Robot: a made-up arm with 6 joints. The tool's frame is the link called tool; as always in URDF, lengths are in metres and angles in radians. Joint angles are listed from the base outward.
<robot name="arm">
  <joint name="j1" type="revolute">
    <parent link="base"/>
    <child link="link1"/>
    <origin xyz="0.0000 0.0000 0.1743" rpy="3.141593 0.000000 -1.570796"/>
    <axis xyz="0 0 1"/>
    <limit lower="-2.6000" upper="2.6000"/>
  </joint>
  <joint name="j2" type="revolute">
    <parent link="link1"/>
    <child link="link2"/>
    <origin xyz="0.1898 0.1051 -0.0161" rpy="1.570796 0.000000 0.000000"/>
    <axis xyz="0 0 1"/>
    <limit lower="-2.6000" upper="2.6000"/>
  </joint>
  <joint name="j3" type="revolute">
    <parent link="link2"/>
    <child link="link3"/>
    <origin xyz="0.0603 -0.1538 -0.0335" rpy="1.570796 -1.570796 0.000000"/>
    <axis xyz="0 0 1"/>
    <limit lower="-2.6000" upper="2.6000"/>
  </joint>
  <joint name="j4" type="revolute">
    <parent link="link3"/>
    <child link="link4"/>
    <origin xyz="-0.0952 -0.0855 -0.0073" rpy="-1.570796 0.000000 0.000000"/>
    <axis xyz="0 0 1"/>
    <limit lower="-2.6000" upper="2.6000"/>
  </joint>
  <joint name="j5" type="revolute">
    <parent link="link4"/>
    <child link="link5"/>
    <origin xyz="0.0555 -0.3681 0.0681" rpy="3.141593 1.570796 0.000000"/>
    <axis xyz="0 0 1"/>
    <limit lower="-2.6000" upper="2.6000"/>
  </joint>
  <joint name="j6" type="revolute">
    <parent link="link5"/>
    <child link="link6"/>
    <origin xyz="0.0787 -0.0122 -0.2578" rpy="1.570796 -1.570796 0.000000"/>
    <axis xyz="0 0 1"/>
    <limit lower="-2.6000" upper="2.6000"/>
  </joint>
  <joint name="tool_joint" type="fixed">
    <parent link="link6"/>
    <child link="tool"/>
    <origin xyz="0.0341 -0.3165 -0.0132" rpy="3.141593 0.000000 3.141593"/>
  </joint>
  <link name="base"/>
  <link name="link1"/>
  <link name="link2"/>
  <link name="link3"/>
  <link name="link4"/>
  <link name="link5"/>
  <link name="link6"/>
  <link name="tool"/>
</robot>
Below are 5 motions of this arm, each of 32 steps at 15 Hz.
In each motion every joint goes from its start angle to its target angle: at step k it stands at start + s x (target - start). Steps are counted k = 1, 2, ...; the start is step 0. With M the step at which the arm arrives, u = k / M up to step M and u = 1 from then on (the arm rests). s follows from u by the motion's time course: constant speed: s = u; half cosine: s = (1 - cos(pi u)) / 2; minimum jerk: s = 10 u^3 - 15 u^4 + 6 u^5.
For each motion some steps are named. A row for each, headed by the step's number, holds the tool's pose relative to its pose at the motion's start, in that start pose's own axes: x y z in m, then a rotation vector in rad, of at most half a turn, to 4 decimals.
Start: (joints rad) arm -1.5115 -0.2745 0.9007 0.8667 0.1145 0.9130
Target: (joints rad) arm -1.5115 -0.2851 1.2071 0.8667 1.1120 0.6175
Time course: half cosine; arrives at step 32
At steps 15, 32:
15: -0.0044 0.0621 0.1522 -0.3502 -0.4346 0.2146
32: -0.1260 0.2010 0.3034 -0.8173 -0.9400 0.4313

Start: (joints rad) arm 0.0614 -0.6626 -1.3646 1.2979 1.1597 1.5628
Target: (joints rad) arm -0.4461 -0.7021 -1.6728 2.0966 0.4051 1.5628
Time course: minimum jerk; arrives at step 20
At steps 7, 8, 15, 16, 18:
7: -0.0023 0.0851 0.0119 -0.0134 0.1688 0.1814
8: -0.0072 0.1142 0.0176 -0.0261 0.2243 0.2455
15: -0.1017 0.2923 0.0767 -0.2419 0.5444 0.6794
16: -0.1132 0.3033 0.0823 -0.2685 0.5633 0.7106
18: -0.1262 0.3146 0.0884 -0.2989 0.5826 0.7435

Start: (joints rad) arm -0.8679 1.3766 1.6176 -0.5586 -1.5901 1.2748
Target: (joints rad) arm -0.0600 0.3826 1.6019 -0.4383 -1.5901 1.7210
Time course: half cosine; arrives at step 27
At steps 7, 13, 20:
7: 0.0172 0.0671 -0.0755 -0.0548 -0.1068 -0.2504
13: 0.1259 0.1909 -0.2377 -0.0832 -0.3640 -0.7411
20: 0.3808 0.2893 -0.3819 0.0465 -0.7134 -1.2830

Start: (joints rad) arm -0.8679 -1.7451 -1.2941 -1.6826 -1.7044 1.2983
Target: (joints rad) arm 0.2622 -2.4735 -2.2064 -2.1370 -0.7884 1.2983
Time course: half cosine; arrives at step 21
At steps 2, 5, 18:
2: -0.0012 -0.0005 -0.0015 -0.0395 -0.0229 0.0154
5: -0.0074 -0.0053 -0.0051 -0.2274 -0.1293 0.1109
18: 0.0070 -0.0560 0.1599 -0.6757 -0.4916 1.4029

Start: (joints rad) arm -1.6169 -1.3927 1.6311 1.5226 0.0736 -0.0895
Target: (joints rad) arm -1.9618 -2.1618 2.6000 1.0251 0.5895 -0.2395
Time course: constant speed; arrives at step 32
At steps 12, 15, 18, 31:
12: 0.0739 0.1387 0.2069 -0.5423 0.1930 0.0714
15: 0.1096 0.1897 0.2383 -0.6646 0.2447 0.1192
18: 0.1489 0.2445 0.2598 -0.7799 0.2952 0.1786
31: 0.3105 0.4966 0.2524 -1.1792 0.4678 0.5548

